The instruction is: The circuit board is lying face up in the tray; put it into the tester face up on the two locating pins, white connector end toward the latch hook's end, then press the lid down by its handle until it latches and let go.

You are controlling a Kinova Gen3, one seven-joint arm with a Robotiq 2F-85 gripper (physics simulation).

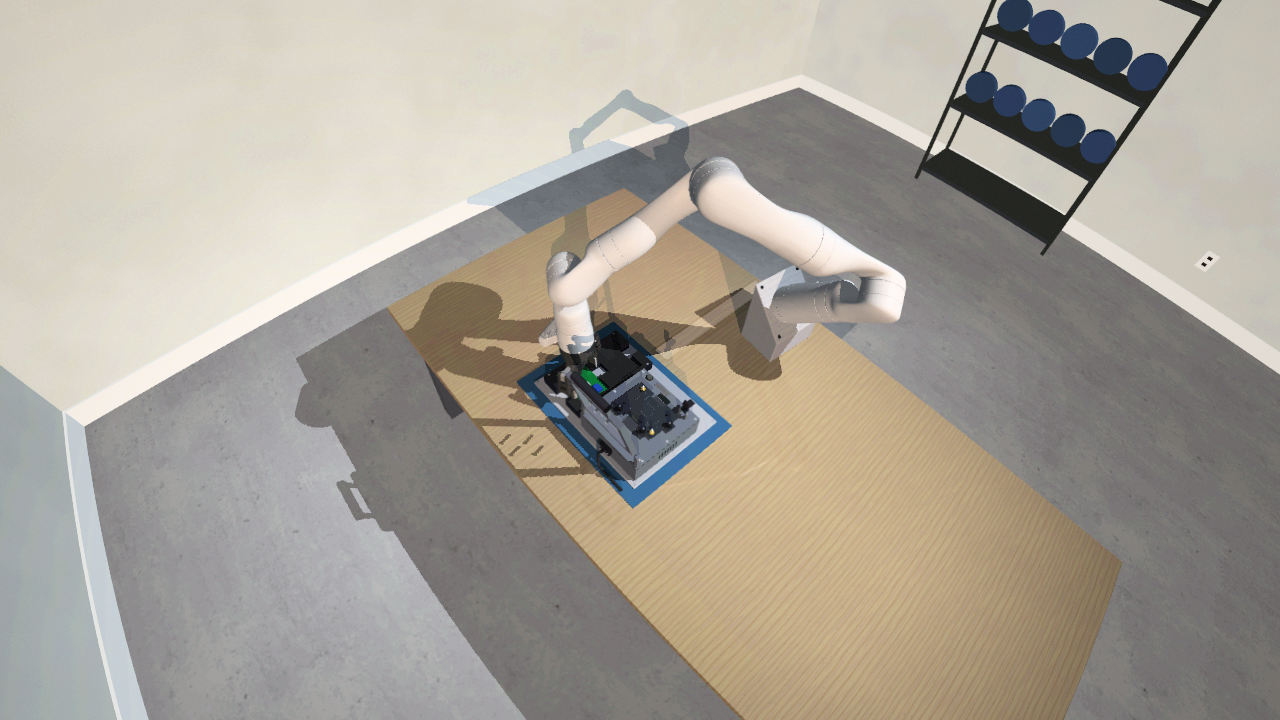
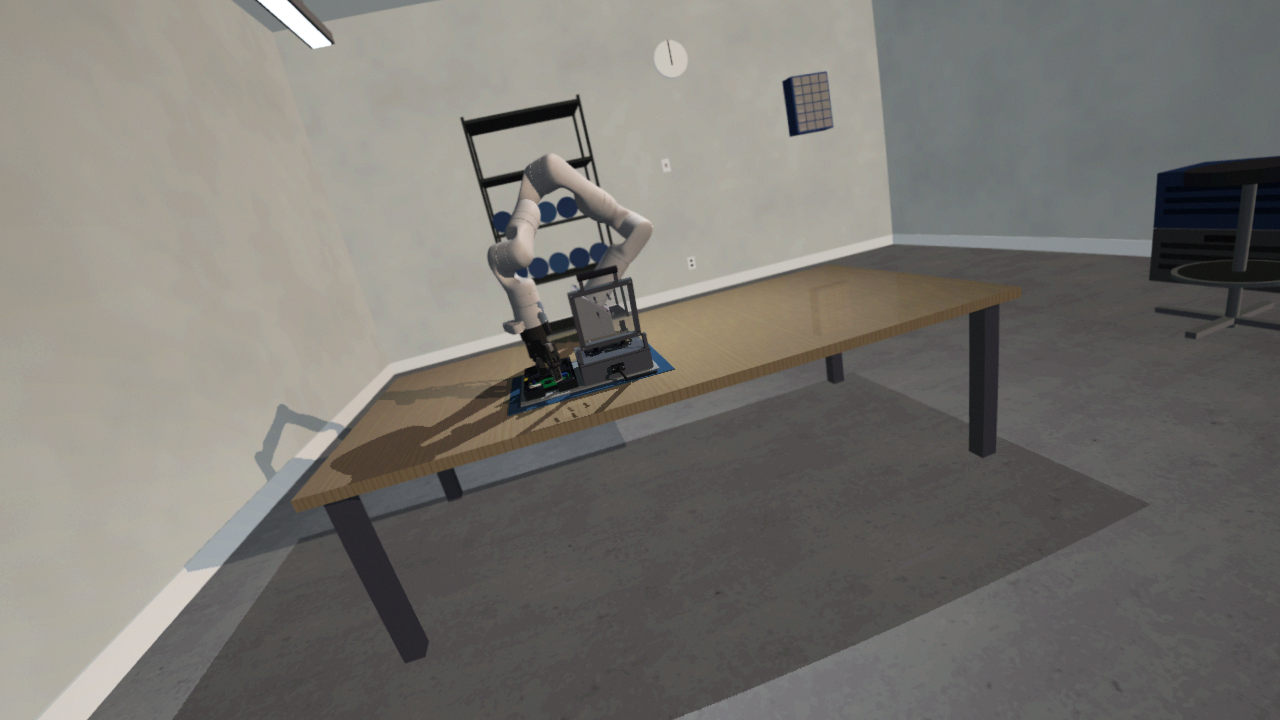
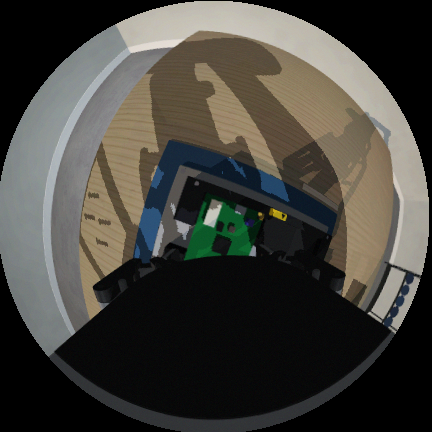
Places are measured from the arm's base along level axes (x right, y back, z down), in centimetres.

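Pixels of known places: gripper, fingertip midpoint: (image 2: pixel 551 377); arm's base, origin of the base link: (image 1: pixel 785 305).
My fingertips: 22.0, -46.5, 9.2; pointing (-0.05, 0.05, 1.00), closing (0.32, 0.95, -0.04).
Note:
Ahead of a thing's pixels: the offset from my fingertips to its top centre, as dx, dy, dz. Level surfaces: height alone.
The green circuit board @(+0.6, +0.2, +0.2) (image 1: pixel 589 376) (image 2: pixel 560 383) (image 3: pixel 219 238) lies face up in the black tray (image 1: pixel 623 357) (image 3: pixel 189 193). Its white connector @(+4.3, -1.8, +0.2) (image 3: pixel 211 214) shows at one end. My gripper (image 1: pixel 570 362) (image 2: pixel 546 365) (image 3: pixel 217 255) is open wide and hangs low right over the board, with a finger on either side and nothing between them. The grey tester (image 1: pixel 652 427) (image 2: pixel 613 360) stands next to the tray. Its lid @(-15.9, -9.5, -19.6) (image 2: pixel 602 309) is raised upright. The tester's pins and latch hook are too small to make out.
Tray and tester rest on a blue mat @(dz +2.8) (image 1: pixel 687 450) (image 2: pixel 660 362) (image 3: pixel 163 160) on the wooden table @(dz +3.0) (image 1: pixel 850 537) (image 2: pixel 805 313). The arm's grey base block (image 1: pixel 776 323) is behind them. A black shelf rack (image 1: pixel 1056 235) (image 2: pixel 472 152) stands by the wall.

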